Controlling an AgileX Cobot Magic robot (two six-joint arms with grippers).
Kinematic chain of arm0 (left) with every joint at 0, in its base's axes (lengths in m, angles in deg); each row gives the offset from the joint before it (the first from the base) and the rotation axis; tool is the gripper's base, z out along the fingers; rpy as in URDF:
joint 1: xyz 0 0 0.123 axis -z
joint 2: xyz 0 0 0 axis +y
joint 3: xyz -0.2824 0 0.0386 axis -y
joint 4: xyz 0.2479 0 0.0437 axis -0.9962 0 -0.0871
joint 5: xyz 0 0 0 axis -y
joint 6: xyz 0.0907 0 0.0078 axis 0.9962 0 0.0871
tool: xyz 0 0 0 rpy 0 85 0
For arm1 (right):
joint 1: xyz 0 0 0.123 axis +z
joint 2: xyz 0 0 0 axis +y
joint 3: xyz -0.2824 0 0.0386 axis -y
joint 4: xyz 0.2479 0 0.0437 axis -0.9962 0 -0.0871
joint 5: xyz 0 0 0 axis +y
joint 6: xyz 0.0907 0 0.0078 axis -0.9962 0 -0.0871
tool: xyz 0 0 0 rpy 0 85 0
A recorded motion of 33 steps. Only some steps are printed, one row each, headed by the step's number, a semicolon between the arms.
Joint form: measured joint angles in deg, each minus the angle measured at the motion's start. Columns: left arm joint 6, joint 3, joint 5, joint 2, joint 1, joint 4; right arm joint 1, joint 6, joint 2, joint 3, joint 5, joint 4.
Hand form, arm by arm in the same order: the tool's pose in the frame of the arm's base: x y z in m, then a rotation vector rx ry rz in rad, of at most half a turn. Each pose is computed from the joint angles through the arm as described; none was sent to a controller.
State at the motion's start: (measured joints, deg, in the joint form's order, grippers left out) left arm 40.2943 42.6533 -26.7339 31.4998 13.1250 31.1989; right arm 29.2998 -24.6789 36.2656 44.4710 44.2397 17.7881
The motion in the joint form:
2: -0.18 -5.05 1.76 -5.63 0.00 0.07; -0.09 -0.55 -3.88 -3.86 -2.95 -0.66
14: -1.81 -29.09 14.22 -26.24 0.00 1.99; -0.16 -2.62 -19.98 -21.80 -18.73 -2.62
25: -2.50 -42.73 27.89 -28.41 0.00 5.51; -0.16 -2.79 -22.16 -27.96 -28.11 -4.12
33: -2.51 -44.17 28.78 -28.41 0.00 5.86; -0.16 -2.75 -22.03 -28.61 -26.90 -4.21
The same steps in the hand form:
2: 0.0783 -0.0388 0.3663 0.5131 1.5783 -0.2075; 0.0968 0.0338 0.3452 -0.1796 2.0302 0.2559
14: 0.0478 -0.0223 0.2706 0.3458 1.4859 -0.1908; 0.0655 0.0247 0.2892 -0.1664 1.8153 0.4281
25: 0.0596 -0.0128 0.2110 0.1791 1.5141 -0.1586; 0.0651 0.0294 0.2701 -0.1754 1.7325 0.5042
33: 0.0605 -0.0122 0.2035 0.1686 1.5282 -0.1553; 0.0657 0.0293 0.2643 -0.1754 1.7667 0.4926

